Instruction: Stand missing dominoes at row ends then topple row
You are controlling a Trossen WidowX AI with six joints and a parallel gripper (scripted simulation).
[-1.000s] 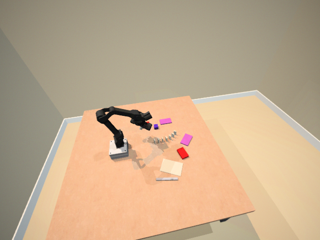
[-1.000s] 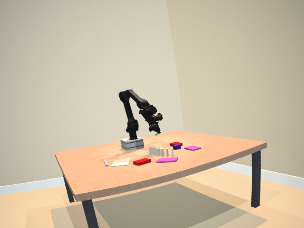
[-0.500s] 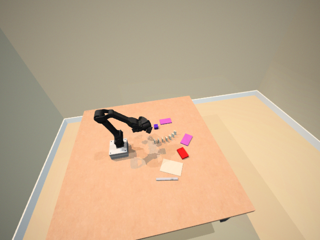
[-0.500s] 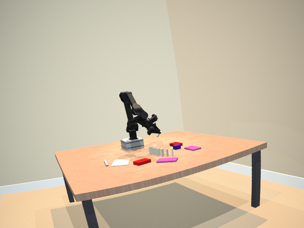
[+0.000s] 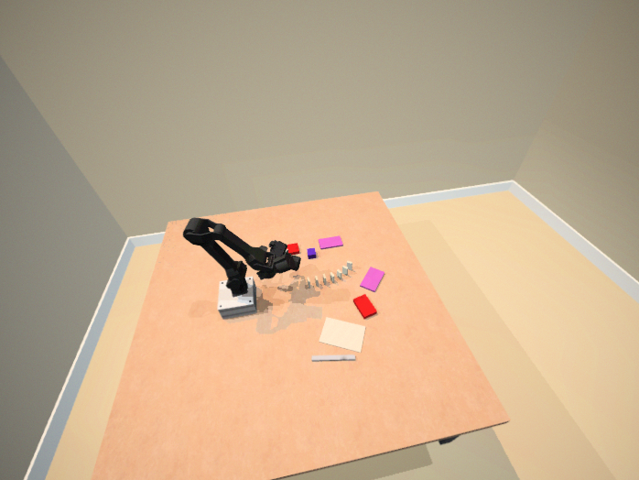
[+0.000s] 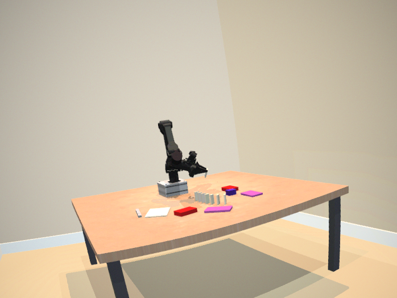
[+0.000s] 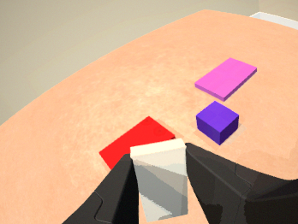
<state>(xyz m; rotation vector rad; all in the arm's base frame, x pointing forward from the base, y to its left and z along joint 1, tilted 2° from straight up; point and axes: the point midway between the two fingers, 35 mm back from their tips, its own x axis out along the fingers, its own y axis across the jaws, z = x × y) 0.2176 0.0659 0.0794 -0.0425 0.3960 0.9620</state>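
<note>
Right now my gripper tip is 130 mm short of the purple block, 130 mm above it and 50 mm to the right of it. Round my gripper tip: grey bar 480 mm to the right, 130 mm below, 40 mm ahead; cream sheet 400 mm to the right, 140 mm below, 110 mm ahead.
</note>
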